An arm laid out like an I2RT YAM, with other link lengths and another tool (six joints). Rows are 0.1 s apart.
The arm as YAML. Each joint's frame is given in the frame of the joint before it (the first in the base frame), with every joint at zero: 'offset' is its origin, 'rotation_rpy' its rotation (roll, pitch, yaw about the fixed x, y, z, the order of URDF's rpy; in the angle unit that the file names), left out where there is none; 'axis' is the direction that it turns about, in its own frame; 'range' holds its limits. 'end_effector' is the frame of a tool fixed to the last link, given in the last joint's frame.
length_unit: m
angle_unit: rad
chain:
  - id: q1
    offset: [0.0, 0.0, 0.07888]
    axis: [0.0, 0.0, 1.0]
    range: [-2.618, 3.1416]
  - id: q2
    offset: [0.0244, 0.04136, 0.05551]
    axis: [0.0, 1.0, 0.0]
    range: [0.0, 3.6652]
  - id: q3
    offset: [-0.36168, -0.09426, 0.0]
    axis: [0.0, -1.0, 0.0]
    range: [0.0, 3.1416]
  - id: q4
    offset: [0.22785, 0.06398, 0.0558]
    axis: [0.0, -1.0, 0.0]
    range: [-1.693, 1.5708]
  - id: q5
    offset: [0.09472, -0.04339, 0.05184]
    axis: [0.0, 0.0, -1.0]
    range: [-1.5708, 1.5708]
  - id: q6
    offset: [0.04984, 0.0, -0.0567]
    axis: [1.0, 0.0, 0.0]
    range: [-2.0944, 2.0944]
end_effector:
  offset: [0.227, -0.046, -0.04]
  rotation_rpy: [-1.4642, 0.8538, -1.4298]
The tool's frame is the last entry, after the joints.
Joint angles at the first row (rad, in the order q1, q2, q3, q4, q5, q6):
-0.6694, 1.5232, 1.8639, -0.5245, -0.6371, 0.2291
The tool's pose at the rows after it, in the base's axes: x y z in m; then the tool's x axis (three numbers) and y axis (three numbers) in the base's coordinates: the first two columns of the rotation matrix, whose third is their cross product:
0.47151 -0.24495 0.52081 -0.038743 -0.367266 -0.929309 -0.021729 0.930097 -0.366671
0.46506 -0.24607 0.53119 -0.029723 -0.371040 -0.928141 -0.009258 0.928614 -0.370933
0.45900 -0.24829 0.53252 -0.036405 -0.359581 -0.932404 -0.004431 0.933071 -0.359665
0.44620 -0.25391 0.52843 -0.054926 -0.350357 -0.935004 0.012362 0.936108 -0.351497
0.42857 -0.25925 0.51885 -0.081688 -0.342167 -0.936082 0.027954 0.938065 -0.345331
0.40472 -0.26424 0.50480 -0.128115 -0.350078 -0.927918 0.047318 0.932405 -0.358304
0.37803 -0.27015 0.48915 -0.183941 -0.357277 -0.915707 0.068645 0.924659 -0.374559
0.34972 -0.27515 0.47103 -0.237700 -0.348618 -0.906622 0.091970 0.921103 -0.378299
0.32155 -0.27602 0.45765 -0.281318 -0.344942 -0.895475 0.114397 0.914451 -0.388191
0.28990 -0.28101 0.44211 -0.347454 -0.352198 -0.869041 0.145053 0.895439 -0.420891
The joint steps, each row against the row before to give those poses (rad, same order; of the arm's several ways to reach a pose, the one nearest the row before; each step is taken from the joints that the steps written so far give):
-0.0102, -0.0087, 0.0172, -0.0051, -0.0079, 0.0056
-0.0121, -0.0072, 0.0212, -0.0123, -0.0045, 0.0053
-0.0161, 0.0006, 0.0203, -0.0271, -0.0100, 0.0062
-0.0271, -0.0158, -0.0096, -0.0220, -0.0046, -0.0021
-0.0363, -0.0267, -0.0299, -0.0241, -0.0106, -0.0134
-0.0360, -0.0383, -0.0350, -0.0479, 0.0062, -0.0440
-0.0414, -0.0368, -0.0286, -0.0605, 0.0107, -0.0528
-0.0521, -0.0385, -0.0401, -0.0517, 0.0014, -0.0432
-0.0521, -0.0436, -0.0370, -0.0473, -0.0015, -0.0427
-0.0460, -0.0452, -0.0366, -0.0515, 0.0339, -0.0624

